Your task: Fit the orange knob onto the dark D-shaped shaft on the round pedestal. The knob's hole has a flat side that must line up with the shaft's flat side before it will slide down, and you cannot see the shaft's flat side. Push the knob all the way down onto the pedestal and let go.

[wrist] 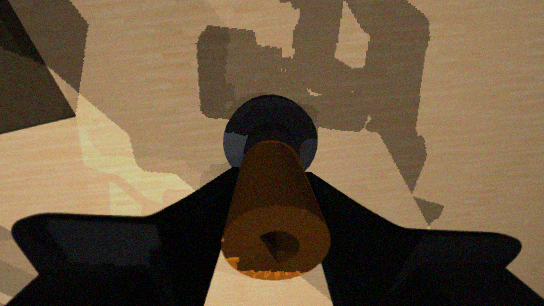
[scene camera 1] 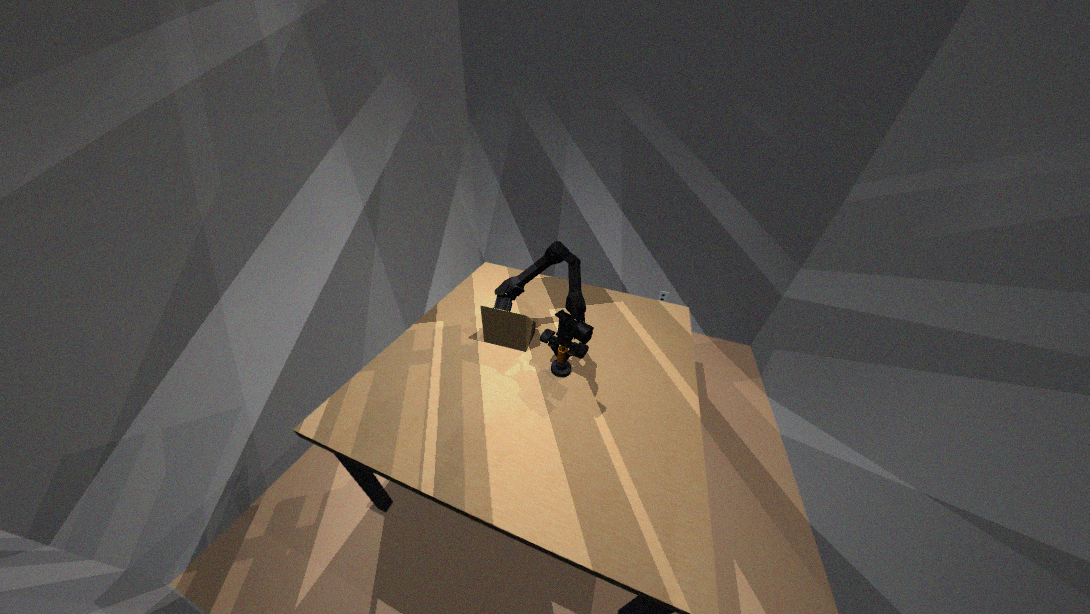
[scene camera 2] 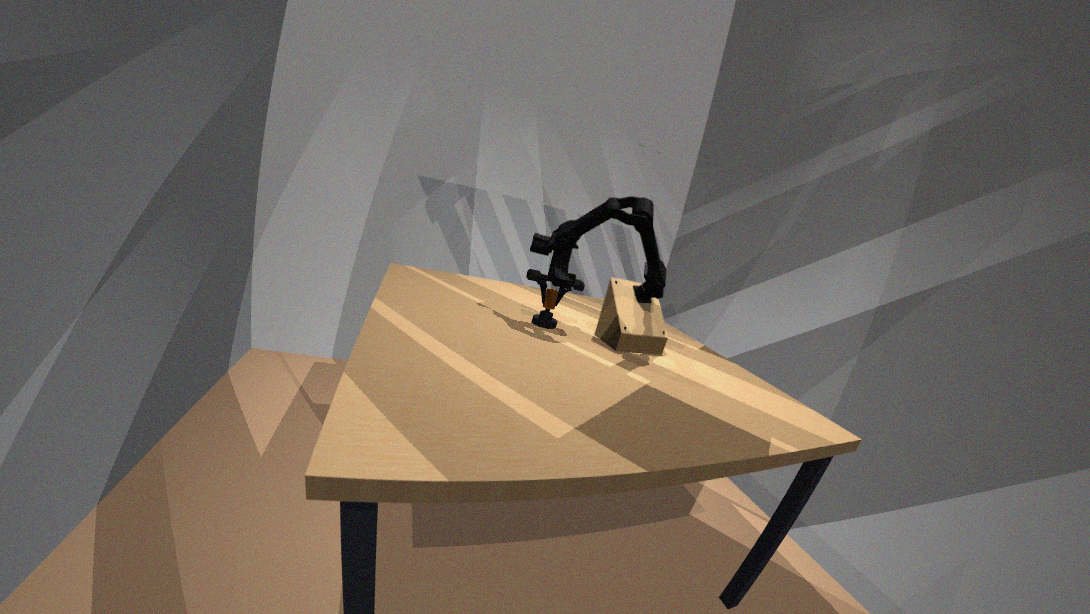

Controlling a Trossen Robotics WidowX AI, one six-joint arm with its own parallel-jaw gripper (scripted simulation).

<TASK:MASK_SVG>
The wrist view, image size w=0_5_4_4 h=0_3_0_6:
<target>gripper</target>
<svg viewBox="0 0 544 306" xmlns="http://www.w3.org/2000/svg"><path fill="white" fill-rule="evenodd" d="M305 172L331 234L331 246L321 263L333 306L544 306L544 299L506 268L522 249L519 239L507 234L494 232L405 228L366 209L312 172ZM240 168L230 168L180 201L150 215L91 215L45 212L18 220L12 224L12 237L39 275L28 283L24 289L21 289L5 306L204 306L215 273L214 269L221 250L221 239Z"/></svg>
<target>orange knob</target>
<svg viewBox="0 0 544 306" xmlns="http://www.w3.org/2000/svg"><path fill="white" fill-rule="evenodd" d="M268 140L252 146L243 157L221 239L221 251L230 266L241 274L255 279L279 281L301 276L318 266L328 254L331 246L331 234L296 151L286 143Z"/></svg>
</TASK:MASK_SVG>
